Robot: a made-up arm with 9 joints. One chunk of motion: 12 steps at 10 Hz.
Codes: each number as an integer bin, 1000 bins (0 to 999) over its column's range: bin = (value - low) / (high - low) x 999, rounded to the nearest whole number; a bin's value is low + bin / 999 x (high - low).
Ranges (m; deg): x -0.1..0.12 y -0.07..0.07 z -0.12..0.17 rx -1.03..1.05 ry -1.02..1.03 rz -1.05..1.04
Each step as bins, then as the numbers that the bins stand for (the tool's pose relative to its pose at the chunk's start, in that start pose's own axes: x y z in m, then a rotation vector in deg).
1 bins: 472 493 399 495 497 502
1 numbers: 0.0039 -0.0009 -0.0042 0.00 0.00 0.00
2 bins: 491 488 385 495 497 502
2 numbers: 0.0081 -0.0016 -0.0082 0.00 0.00 0.00
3 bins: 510 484 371 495 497 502
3 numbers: 0.0123 -0.0022 -0.0123 0.00 0.00 0.00
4 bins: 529 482 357 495 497 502
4 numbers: 0.0165 -0.0025 -0.0164 0.00 0.00 0.00
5 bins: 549 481 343 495 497 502
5 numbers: 0.0209 -0.0026 -0.0204 0.00 0.00 0.00
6 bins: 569 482 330 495 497 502
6 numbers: 0.0253 -0.0025 -0.0242 0.00 0.00 0.00
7 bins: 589 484 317 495 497 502
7 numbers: 0.0297 -0.0022 -0.0280 0.00 0.00 0.00
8 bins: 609 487 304 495 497 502
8 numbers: 0.0341 -0.0018 -0.0318 0.00 0.00 0.00
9 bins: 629 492 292 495 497 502
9 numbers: 0.0385 -0.0011 -0.0352 0.00 0.00 0.00
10 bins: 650 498 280 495 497 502
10 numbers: 0.0431 -0.0002 -0.0387 0.00 0.00 0.00
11 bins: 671 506 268 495 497 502
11 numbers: 0.0478 0.0009 -0.0422 0.00 0.00 0.00
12 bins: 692 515 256 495 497 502
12 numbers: 0.0524 0.0022 -0.0457 0.00 0.00 0.00
